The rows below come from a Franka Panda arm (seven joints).
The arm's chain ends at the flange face. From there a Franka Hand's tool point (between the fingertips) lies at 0.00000 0.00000 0.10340 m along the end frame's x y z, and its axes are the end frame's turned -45 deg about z.
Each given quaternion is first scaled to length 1.
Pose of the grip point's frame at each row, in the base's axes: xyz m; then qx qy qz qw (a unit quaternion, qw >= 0):
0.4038 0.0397 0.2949 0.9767 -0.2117 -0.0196 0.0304
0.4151 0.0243 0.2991 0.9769 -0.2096 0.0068 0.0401
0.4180 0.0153 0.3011 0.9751 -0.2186 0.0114 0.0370
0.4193 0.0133 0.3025 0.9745 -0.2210 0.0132 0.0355
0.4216 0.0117 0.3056 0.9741 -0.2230 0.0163 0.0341
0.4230 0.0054 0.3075 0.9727 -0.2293 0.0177 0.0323
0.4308 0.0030 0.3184 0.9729 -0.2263 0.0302 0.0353
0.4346 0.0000 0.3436 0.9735 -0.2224 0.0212 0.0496
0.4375 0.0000 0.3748 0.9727 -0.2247 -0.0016 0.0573
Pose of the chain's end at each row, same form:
0.4091 0.0450 0.3980 0.8213 -0.5693 -0.0065 0.0356
0.4155 0.0327 0.4022 0.8224 -0.5675 0.0216 0.0344
0.4174 0.0233 0.4042 0.8172 -0.5751 0.0247 0.0298
0.4183 0.0211 0.4056 0.8158 -0.5771 0.0258 0.0277
0.4199 0.0193 0.4087 0.8146 -0.5788 0.0281 0.0253
0.4210 0.0127 0.4106 0.8109 -0.5841 0.0287 0.0231
0.4264 0.0115 0.4214 0.8123 -0.5814 0.0414 0.0211
0.4326 0.0110 0.4464 0.8143 -0.5780 0.0386 0.0377
0.4405 0.0115 0.4775 0.8127 -0.5799 0.0205 0.0536

